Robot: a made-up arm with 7 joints.
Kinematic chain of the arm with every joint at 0, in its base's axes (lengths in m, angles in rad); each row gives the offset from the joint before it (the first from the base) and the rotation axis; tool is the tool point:
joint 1: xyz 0 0.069 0 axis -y
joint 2: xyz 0 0.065 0 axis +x
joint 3: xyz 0 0 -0.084 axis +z
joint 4: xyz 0 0 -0.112 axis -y
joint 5: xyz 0 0 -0.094 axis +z
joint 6: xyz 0 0 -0.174 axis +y
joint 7: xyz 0 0 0 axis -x
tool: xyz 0 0 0
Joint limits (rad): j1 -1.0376..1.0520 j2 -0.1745..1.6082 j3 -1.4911..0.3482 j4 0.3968..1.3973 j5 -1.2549..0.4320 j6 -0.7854..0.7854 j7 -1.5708..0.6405
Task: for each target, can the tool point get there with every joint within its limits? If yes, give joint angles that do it. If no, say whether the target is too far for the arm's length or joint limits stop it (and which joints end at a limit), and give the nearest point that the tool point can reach.
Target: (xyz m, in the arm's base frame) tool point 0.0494 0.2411 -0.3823
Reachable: yes | joints -0.5086 0.5032 -0.2380 1.0767 0.2344 0.0894 -0.4769
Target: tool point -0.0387 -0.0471 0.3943
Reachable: no: joint limits stop it (at a limit: joint 1, joint 2, joint 3, joint 4) | nearest point 0.0370 0.3727 0.2646 | short by 0.446 m
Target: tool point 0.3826 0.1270 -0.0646
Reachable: yes | joints 0.8047 0.3476 -0.4868 1.1764 -0.9601 0.6098 -1.1381
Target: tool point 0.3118 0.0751 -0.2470
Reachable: yes | joints 0.3226 0.0803 -0.3743 1.0586 -0.5597 0.0255 -1.2530
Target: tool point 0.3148 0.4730 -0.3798
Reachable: no: too far | nearest point 0.2394 0.3918 -0.2888 | short by 0.143 m
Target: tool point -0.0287 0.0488 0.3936
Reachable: no: joint limits stop it (at a limit: joint 1, joint 2, joint 3, joint 4) | nearest point 0.0370 0.3727 0.2646 | short by 0.355 m
